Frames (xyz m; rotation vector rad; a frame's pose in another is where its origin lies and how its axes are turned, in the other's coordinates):
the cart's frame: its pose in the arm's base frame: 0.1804 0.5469 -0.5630 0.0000 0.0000 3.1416
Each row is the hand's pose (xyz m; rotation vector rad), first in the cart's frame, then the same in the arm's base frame.
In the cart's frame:
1: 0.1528 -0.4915 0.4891 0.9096 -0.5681 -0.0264
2: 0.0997 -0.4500 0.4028 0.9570 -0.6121 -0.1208
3: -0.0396 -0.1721 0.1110 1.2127 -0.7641 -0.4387
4: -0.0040 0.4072 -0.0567 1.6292 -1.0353 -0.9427
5: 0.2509 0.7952 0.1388 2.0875 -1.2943 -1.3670
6: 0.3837 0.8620 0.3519 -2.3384 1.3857 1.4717
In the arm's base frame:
1: 0.0276 1.0384 -0.0739 0.8434 1.3505 2.6790
2: 0.0807 0.9969 -0.1602 0.8783 1.3733 2.5508
3: 0.2200 0.7190 -0.4520 0.9711 1.5412 2.0470
4: 0.1844 0.1397 -0.6197 1.0790 1.6980 1.2135
5: -0.0705 -0.2483 -0.4242 1.1082 1.7874 0.4015
6: -0.2033 -0.3151 -0.2111 1.0953 1.8484 -0.0618

